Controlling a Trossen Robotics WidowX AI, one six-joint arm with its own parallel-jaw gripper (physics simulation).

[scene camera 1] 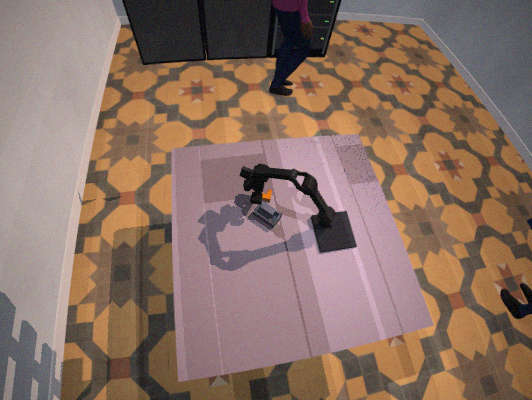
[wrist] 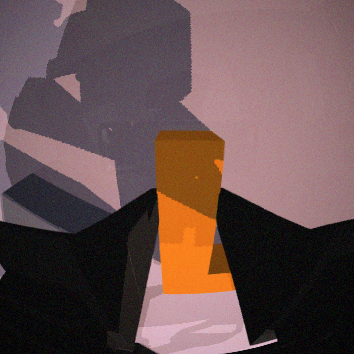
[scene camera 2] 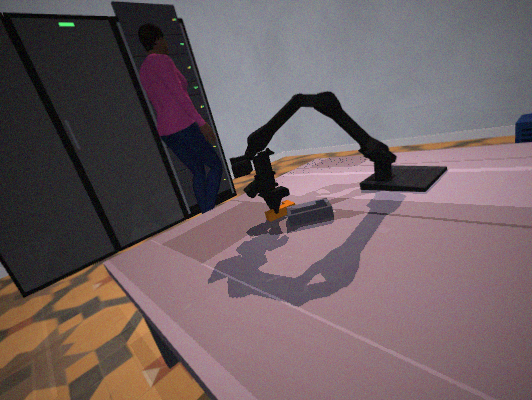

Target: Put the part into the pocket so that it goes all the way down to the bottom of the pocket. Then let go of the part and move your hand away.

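Frame: origin at the arm's base, x ahead, y left, z up, level; millimetres.
Seen in the pictures: gripper, fingertip midpoint: [scene camera 1: 257, 195] [wrist: 186, 195] [scene camera 2: 274, 212]; arm's base, origin of the base link: [scene camera 1: 325, 223] [scene camera 2: 383, 177].
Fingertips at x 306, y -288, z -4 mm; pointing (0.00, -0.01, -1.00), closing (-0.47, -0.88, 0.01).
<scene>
Offsets run from my fingertips to a thing's top centre. Level surfaces: height alone.
The orange L-shaped part @(dx -27, dy -2, dz +11 mm) [scene camera 1: 267, 196] [scene camera 2: 272, 216] [wrist: 186, 260] is between the fingers of my gripper [scene camera 1: 256, 199] [scene camera 2: 276, 211] [wrist: 186, 195], which is shut on its long bar. In the wrist view the bar points up the frame and the short leg is at the lower right, partly hidden by the right finger. The part is at table level or very close to it; I cannot tell if it touches. The grey block with the pocket @(dx -14, dy +130, dz +17 mm) [scene camera 1: 265, 223] [scene camera 2: 310, 216] [wrist: 55, 200] stands on the table beside the part. In the wrist view the left finger hides much of it.
The pinkish table top @(dz -19 mm) [scene camera 1: 240, 310] [scene camera 2: 400, 280] carries the arm's black base plate [scene camera 1: 336, 239] [scene camera 2: 410, 179] on the far side of the block. The arm's shadow falls across the table. A person in a pink top [scene camera 2: 167, 95] stands beyond the table by dark cabinets [scene camera 2: 65, 125].
</scene>
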